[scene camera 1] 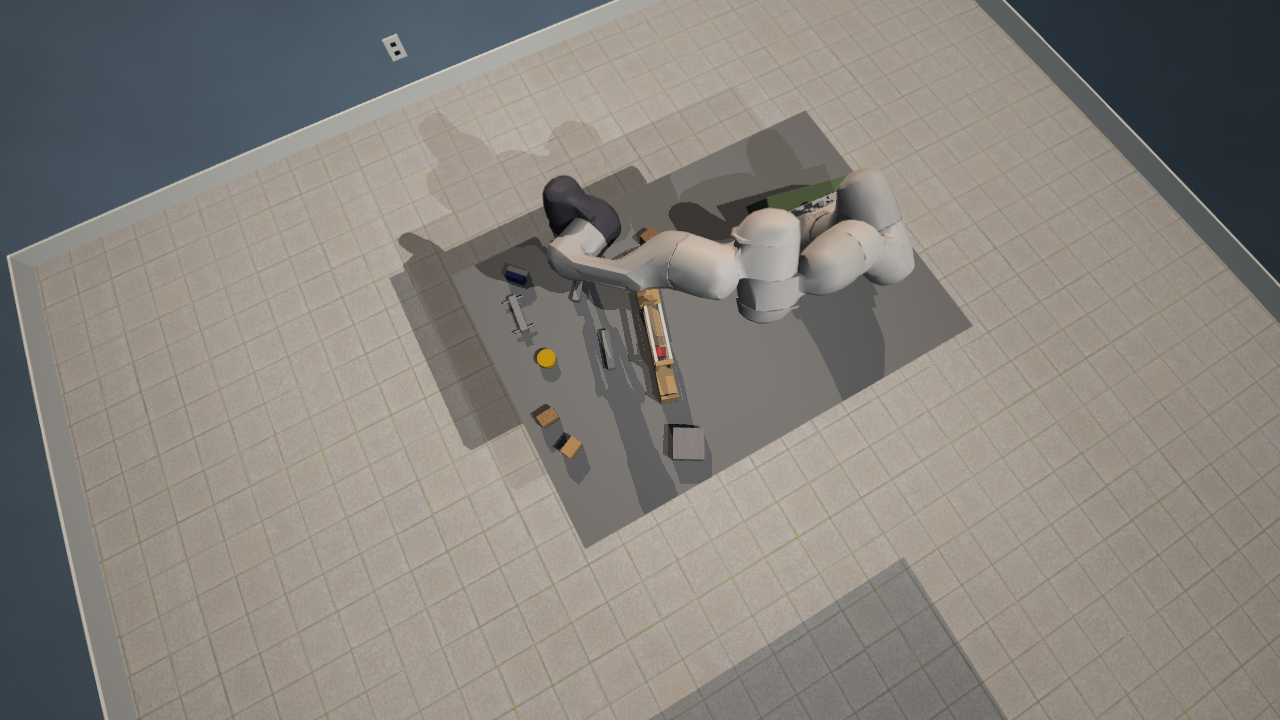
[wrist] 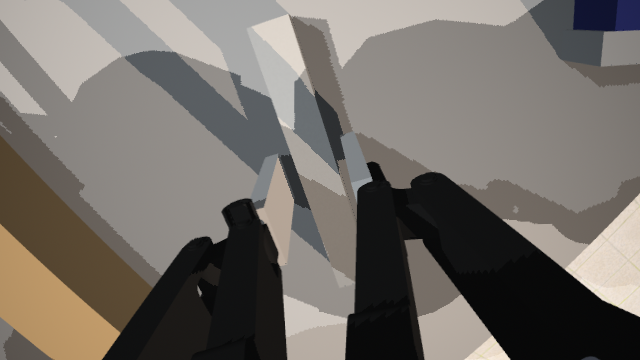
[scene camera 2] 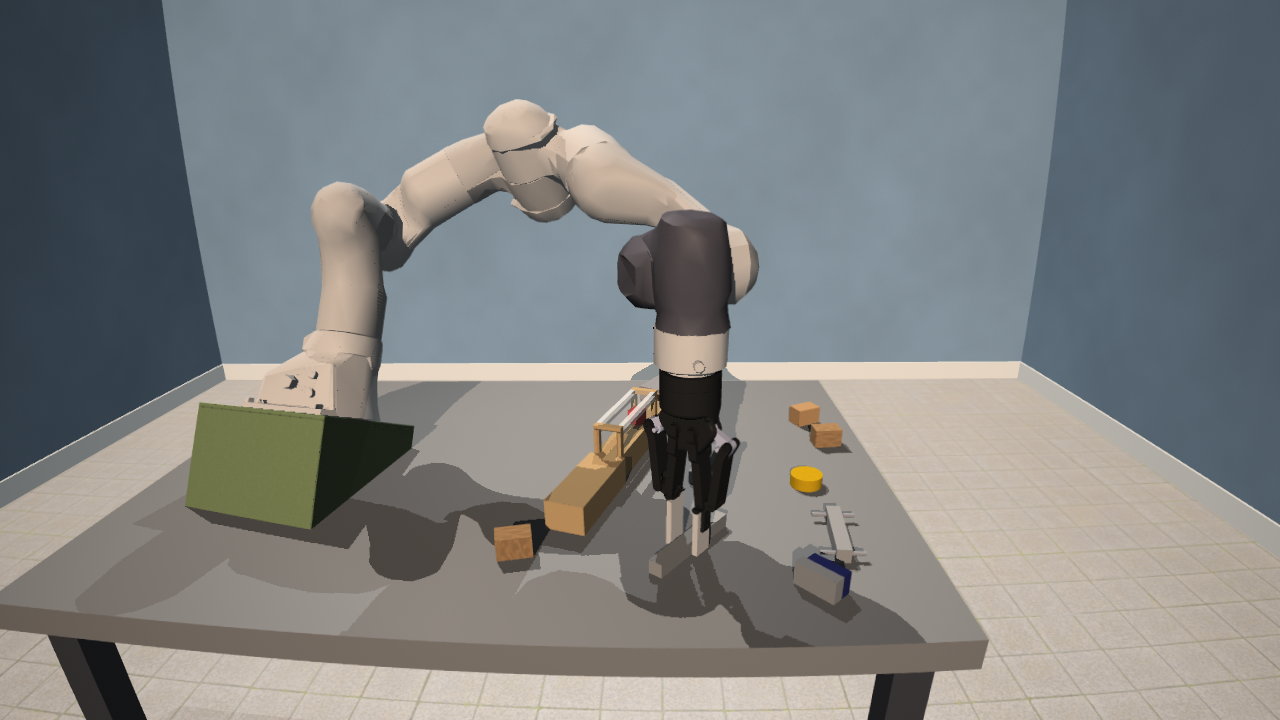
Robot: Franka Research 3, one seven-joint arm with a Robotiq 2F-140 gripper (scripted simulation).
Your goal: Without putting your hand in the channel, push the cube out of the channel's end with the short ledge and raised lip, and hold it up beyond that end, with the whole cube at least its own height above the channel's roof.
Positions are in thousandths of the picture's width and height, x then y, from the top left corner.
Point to a wooden channel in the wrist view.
112, 801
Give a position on a grey box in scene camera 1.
537, 616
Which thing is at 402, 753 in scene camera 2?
A wooden block.
